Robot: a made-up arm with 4 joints.
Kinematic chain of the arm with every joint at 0, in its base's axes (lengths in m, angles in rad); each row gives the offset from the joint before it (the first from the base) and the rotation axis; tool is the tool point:
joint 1: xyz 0 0 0.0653 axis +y
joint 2: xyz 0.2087 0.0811 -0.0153 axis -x
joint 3: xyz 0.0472 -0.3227 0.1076 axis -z
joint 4: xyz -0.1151 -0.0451 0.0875 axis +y
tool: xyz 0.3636 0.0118 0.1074
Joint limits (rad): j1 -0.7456..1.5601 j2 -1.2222..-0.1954 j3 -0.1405..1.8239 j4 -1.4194..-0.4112
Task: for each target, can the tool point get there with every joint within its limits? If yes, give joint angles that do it. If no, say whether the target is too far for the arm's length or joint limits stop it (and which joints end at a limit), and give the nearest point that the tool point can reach.
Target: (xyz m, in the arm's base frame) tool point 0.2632 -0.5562 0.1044
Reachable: yes | joints 0.4519 -0.6421 1.6035 -0.7127
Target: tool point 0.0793 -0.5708 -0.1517
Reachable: yes | joints 1.1125 -1.0214 1.2298 -0.9315
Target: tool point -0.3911 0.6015 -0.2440
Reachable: no: joint limits stop it (at a limit: joint 1, joint 2, joint 3, joint 4) | nearest point -0.1719 -0.4445 -0.3707 | short by 1.076 m
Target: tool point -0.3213 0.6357 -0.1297
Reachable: no: joint limits stop it (at a limit: joint 1, joint 2, joint 4) | nearest point -0.2291 -0.2103 0.5463 | short by 1.087 m
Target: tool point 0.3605 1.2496 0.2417
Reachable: no: too far | nearest point 0.5128 -0.1800 0.3162 | short by 1.440 m
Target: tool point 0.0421 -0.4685 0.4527
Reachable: yes | joints -0.2908 -0.4435 0.1972 -1.2434
